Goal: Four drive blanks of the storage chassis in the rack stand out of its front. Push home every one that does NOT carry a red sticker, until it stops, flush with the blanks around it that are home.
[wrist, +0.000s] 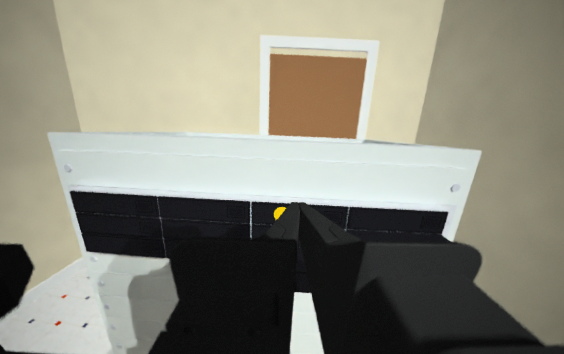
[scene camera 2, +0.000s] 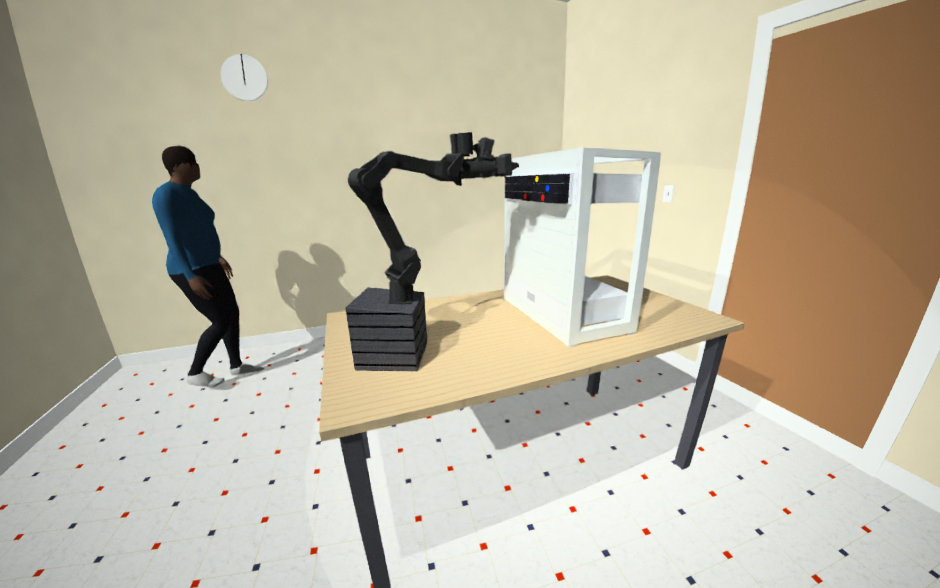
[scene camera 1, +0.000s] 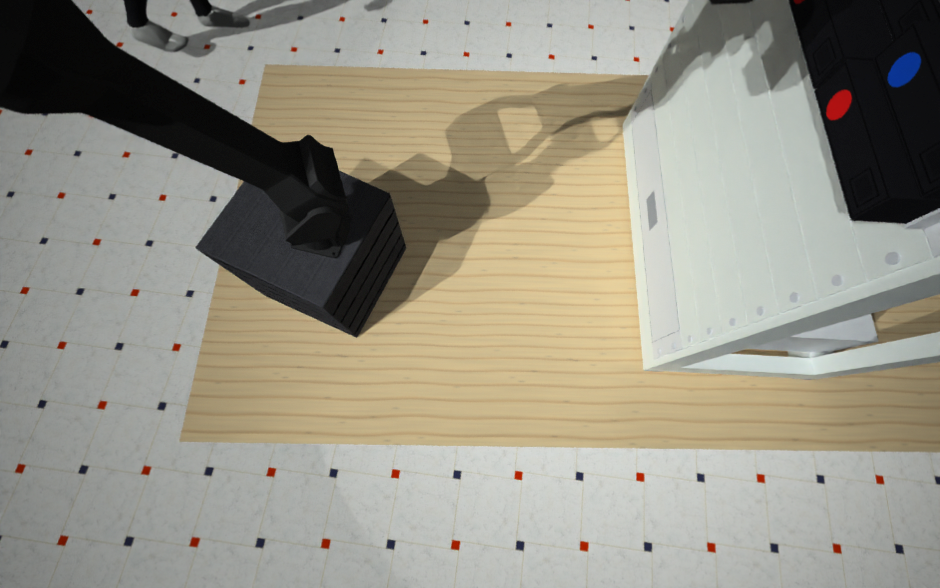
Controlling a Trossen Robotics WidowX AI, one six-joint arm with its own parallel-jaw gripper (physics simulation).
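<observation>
The storage chassis is a black block of drive blanks high in the rack's front. A yellow-stickered blank is in its top row and looks about level with its neighbours in the wrist view. A blue-stickered blank stands out, as does the red-stickered blank below it. Another red sticker is on the bottom row, farther left. My gripper is shut and empty, its tips before the yellow blank's upper edge; the gap is unclear. It hides the blanks below.
The white rack stands on the wooden table, its side open with posts. The arm's base sits on a stack of dark slabs. A person stands behind the table at the left.
</observation>
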